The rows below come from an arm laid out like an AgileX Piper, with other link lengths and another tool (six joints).
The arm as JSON. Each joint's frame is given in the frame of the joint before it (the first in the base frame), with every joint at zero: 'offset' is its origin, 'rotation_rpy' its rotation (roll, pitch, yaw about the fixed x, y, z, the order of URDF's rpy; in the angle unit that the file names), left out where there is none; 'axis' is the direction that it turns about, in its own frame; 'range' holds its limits. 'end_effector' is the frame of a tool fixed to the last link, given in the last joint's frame.
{
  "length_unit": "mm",
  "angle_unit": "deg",
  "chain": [
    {
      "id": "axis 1",
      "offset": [
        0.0,
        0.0,
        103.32
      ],
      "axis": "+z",
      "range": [
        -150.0,
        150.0
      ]
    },
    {
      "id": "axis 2",
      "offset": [
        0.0,
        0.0,
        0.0
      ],
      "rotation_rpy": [
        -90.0,
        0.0,
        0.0
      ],
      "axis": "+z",
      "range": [
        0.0,
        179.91
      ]
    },
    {
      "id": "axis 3",
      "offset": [
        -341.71,
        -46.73,
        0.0
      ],
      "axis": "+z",
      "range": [
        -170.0,
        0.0
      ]
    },
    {
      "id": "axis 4",
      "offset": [
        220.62,
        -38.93,
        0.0
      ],
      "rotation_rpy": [
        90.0,
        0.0,
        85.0
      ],
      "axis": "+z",
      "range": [
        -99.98,
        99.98
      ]
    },
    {
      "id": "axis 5",
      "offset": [
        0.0,
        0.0,
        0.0
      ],
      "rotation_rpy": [
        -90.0,
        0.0,
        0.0
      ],
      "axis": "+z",
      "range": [
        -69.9,
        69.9
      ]
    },
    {
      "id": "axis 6",
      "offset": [
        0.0,
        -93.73,
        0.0
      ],
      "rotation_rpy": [
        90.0,
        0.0,
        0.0
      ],
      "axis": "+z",
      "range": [
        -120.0,
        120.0
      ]
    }
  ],
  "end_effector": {
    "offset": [
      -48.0,
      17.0,
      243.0
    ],
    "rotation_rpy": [
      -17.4,
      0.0,
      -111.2
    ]
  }
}
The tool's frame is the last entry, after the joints.
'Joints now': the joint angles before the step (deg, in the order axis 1, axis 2, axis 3, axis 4, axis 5, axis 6). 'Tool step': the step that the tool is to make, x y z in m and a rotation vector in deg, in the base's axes. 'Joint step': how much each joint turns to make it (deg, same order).
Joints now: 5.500 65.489 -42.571 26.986 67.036 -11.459
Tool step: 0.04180 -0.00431 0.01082 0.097 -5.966 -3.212
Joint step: 0.001 0.516 -0.574 0.458 -6.703 0.173
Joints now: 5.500 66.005 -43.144 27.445 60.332 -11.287
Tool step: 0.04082 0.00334 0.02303 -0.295 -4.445 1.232
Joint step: 0.001 3.610 -6.016 -0.001 -1.318 -2.063
